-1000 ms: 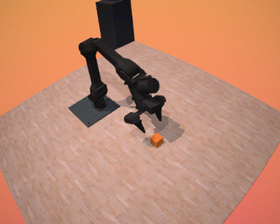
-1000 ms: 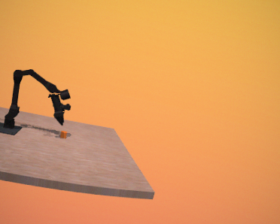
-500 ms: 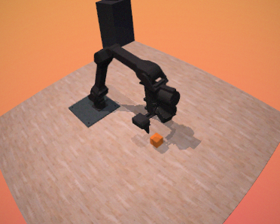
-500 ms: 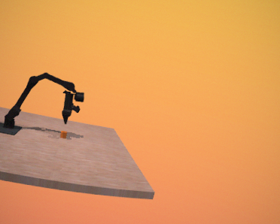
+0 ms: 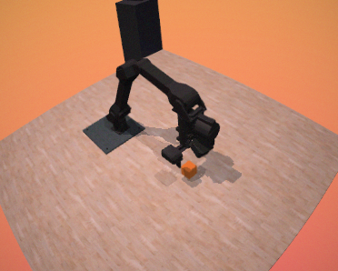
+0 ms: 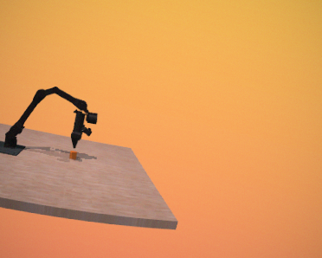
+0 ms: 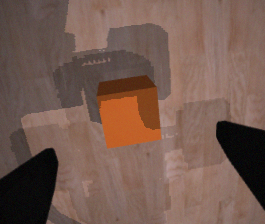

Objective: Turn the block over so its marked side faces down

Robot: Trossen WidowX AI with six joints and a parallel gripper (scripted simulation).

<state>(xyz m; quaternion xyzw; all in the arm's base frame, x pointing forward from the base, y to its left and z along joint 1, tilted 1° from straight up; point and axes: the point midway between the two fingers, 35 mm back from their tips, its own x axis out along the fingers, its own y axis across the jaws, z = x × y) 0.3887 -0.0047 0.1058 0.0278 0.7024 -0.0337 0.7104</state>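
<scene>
Now: the block 5 cm below my gripper tip and 1 cm behind it.
</scene>
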